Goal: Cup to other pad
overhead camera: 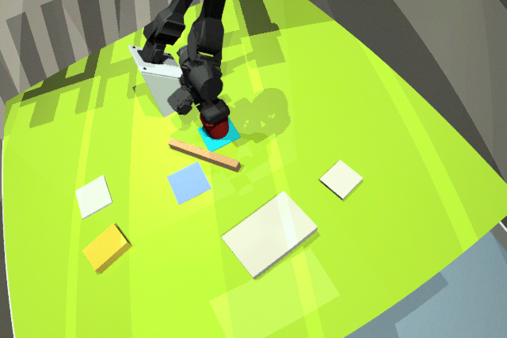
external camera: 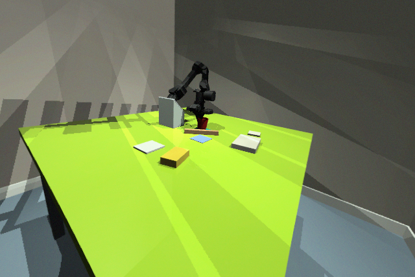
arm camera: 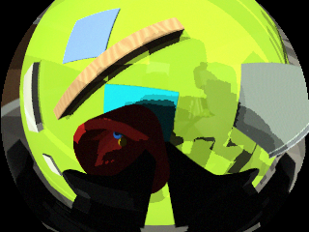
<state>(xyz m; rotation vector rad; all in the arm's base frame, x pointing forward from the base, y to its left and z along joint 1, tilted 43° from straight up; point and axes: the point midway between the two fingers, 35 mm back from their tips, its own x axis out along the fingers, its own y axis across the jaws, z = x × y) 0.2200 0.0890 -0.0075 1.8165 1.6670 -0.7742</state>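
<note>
My gripper tip is 3 cm short of the red cup. The rest, counted from my gripper tip: cyan pad 3 cm ahead, 6 cm below; then pale blue pad 12 cm ahead, 15 cm to the right, 6 cm below; then wooden bar 7 cm ahead, 7 cm to the right, 4 cm below.
</note>
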